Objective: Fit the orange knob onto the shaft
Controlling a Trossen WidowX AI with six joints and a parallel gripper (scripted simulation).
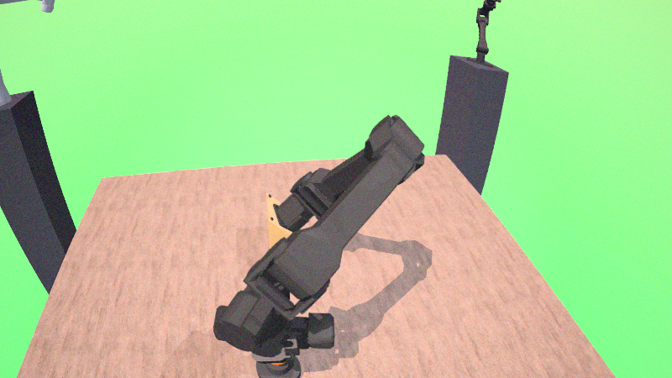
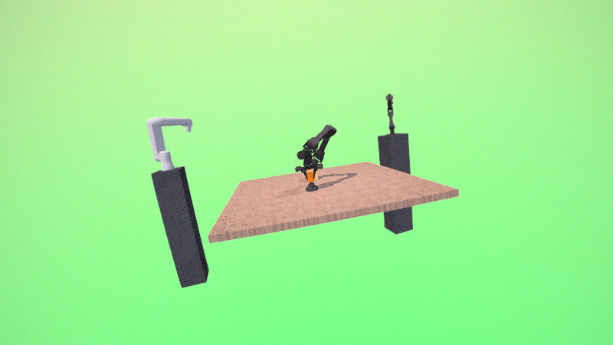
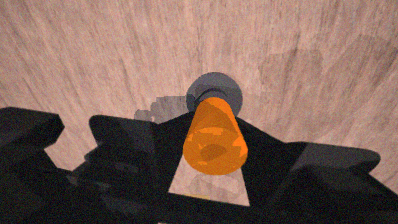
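The orange knob is 20 mm above my gripper tip. Also, from my gripper tip: dark round pedestal 40 mm below.
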